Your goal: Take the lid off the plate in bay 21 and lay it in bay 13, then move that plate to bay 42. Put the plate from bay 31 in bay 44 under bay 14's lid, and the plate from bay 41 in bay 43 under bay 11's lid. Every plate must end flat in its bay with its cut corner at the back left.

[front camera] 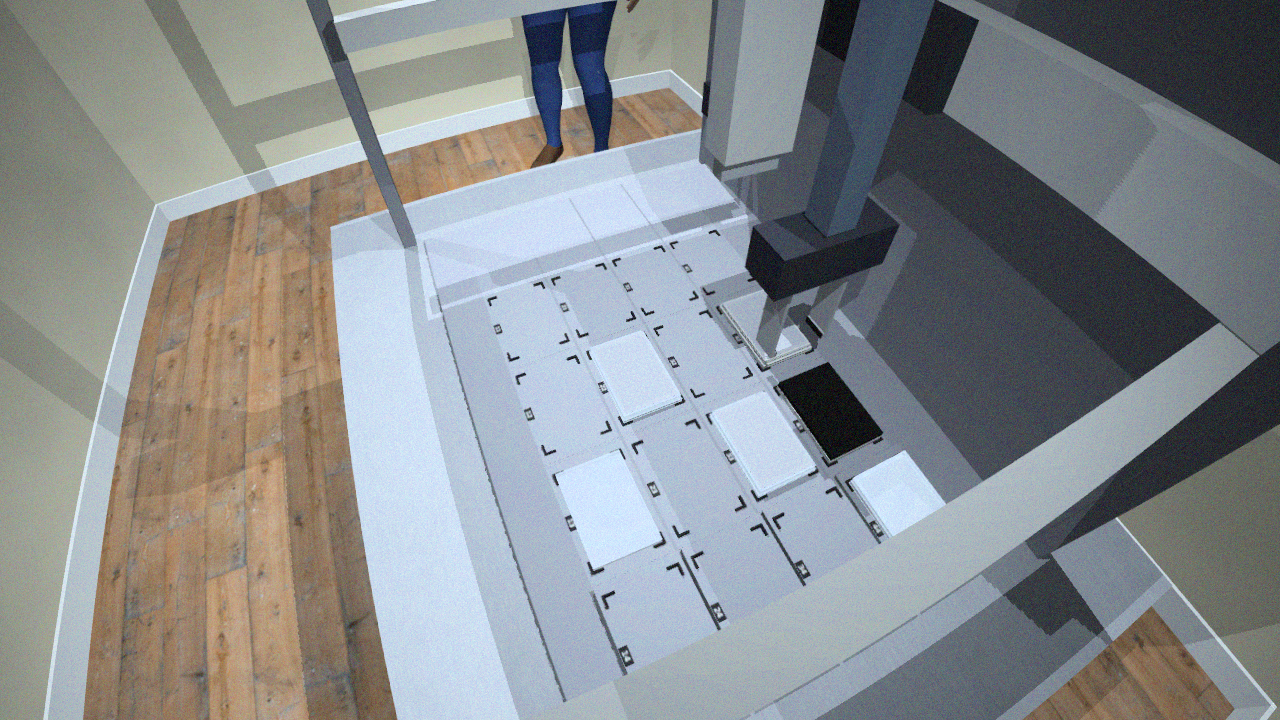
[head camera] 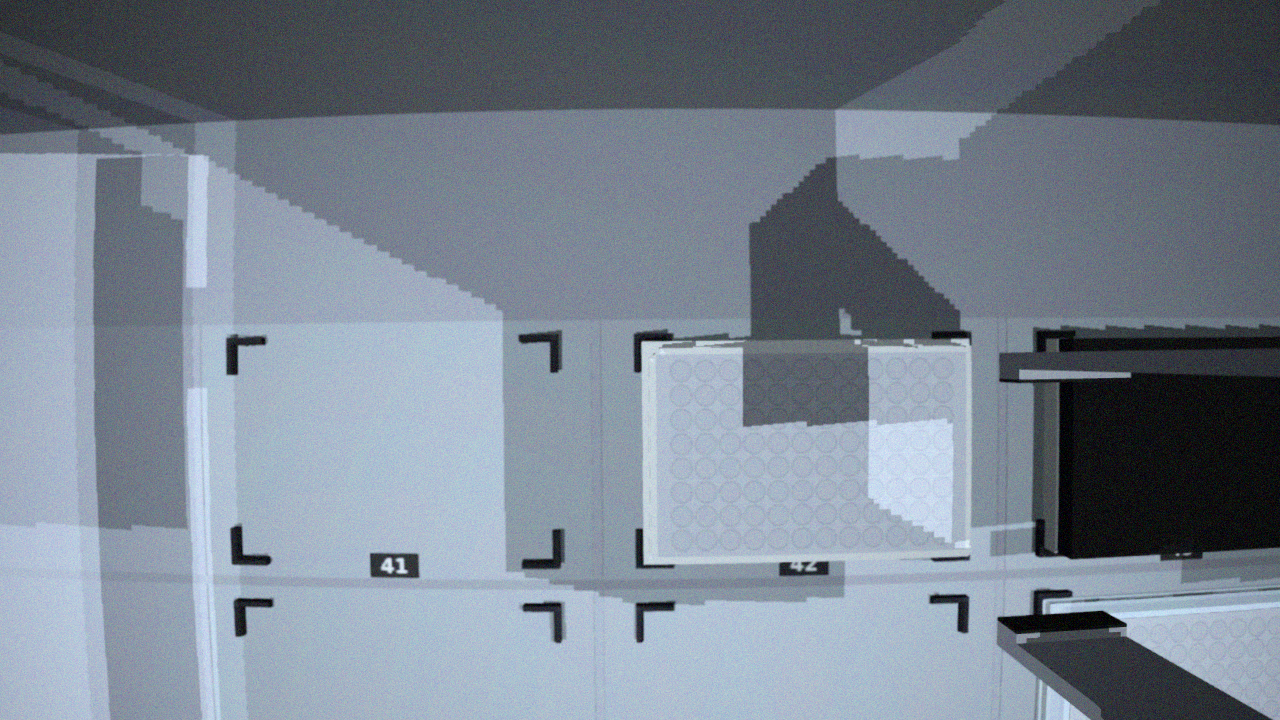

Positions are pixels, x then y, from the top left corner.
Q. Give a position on a pale lid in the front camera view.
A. At 898, 493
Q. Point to a bay 43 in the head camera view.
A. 1025, 401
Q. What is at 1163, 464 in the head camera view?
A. A black lid.
